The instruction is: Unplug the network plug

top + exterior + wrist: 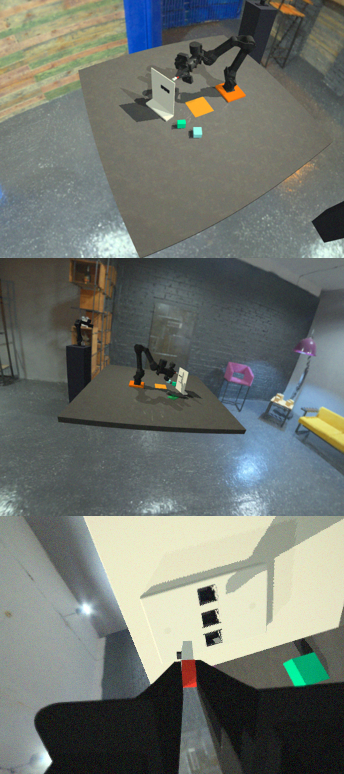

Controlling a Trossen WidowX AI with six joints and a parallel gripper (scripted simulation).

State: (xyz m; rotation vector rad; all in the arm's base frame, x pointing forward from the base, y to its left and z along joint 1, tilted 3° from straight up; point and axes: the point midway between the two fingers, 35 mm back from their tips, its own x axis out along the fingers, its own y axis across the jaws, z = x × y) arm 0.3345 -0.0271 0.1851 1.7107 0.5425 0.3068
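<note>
My gripper tip is now 190 mm above the orange marked square, 120 mm past it and 70 mm to the right of it. The rest, counted from my gripper tip: cream upright panel 90 mm below, 80 mm ahead, 20 mm to the left; then green cube 180 mm below, 160 mm to the left, 30 mm ahead; then network plug 10 mm ahead.
</note>
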